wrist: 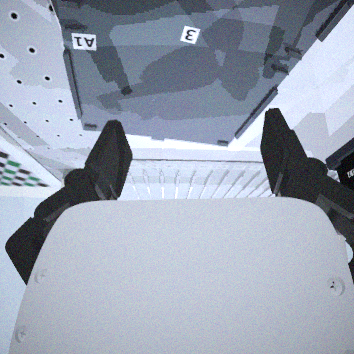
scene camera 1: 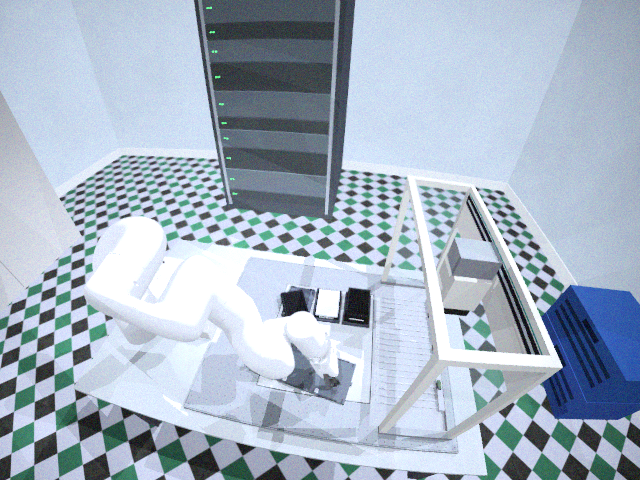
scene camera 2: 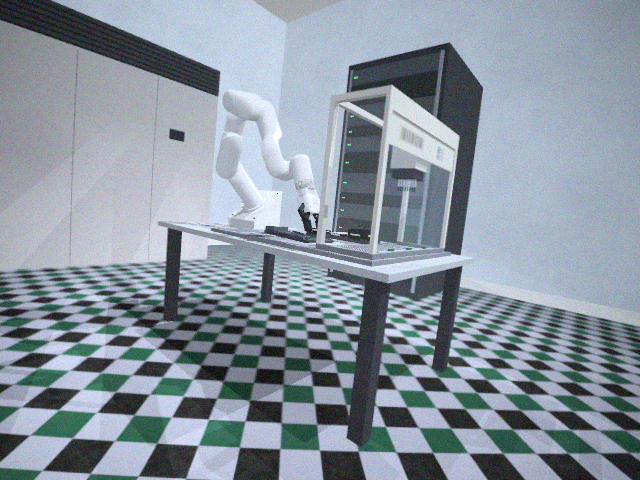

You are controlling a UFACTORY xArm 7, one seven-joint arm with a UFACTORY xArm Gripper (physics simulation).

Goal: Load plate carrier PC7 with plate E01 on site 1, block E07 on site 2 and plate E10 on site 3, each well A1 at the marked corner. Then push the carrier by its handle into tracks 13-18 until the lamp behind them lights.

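Frame: origin at the arm's base, x ahead, y left, z up, level; millimetres.
Seen in the pictures: gripper, fingertip midpoint: (wrist: 192, 131) (scene camera 2: 314, 230); arm's base, origin of the base link: (scene camera 2: 255, 203).
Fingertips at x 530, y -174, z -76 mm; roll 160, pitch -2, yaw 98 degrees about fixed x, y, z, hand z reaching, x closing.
Pixels of each thing's top centre, then the offset from my fingertips to it.
- dark grey plate carrier, middle of its top: (scene camera 1: 301, 364) (scene camera 2: 297, 230) dx -99, dy +14, dz -13 mm
- white item, middle of its top: (scene camera 1: 328, 302) dx -32, dy +263, dz -17 mm
The dark grey plate carrier (scene camera 1: 343, 370) (scene camera 2: 290, 235) (wrist: 170, 65) lies flat on the deck, slightly turned, before the tracks (scene camera 1: 403, 330) (wrist: 177, 184). Its site 3, with labels "3" and "A1", shows bare in the wrist view. My gripper (scene camera 1: 330, 381) (scene camera 2: 311, 229) (wrist: 192, 131) is open and empty, low over the site 3 end, fingers spread wide. A black item (scene camera 1: 293, 302), a white item (scene camera 1: 328, 303) and another black item (scene camera 1: 357, 305) stand in a row behind the carrier; their labels cannot be read here. The arm hides the carrier's handle end in scene camera 1.
The cream frame (scene camera 1: 434, 330) (scene camera 2: 381, 180) of the enclosure stands over the tracks, with a grey pipetting head (scene camera 1: 473, 258) (scene camera 2: 407, 172) inside. Part of a black item (wrist: 346, 170) shows at the right edge of the wrist view. A blue box (scene camera 1: 594, 351) stands beyond the table.
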